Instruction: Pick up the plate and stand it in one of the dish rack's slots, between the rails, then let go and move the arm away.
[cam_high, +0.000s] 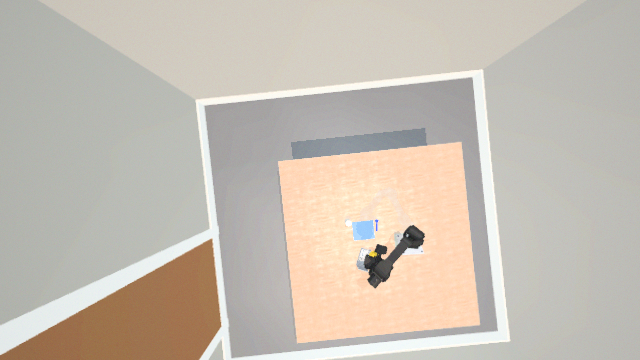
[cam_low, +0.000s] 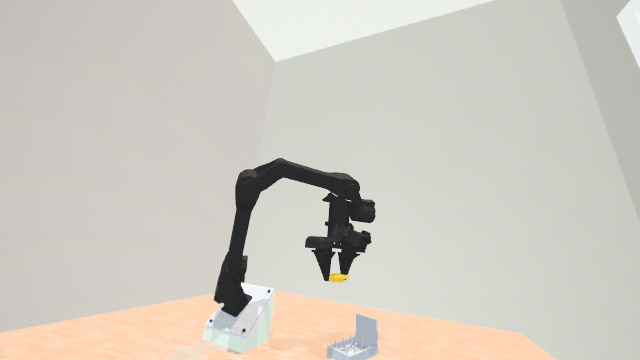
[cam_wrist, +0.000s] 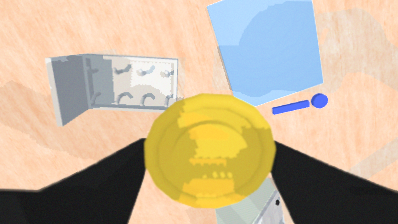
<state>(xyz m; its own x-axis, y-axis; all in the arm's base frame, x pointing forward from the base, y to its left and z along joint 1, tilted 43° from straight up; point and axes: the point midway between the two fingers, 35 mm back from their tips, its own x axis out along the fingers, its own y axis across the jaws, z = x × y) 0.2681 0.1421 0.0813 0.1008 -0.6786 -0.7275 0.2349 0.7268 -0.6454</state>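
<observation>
Now: gripper tip 16 cm above the dish rack, 9 cm to the right of it and 2 cm short of it. Also, from my gripper tip: plate (1 cm above).
</observation>
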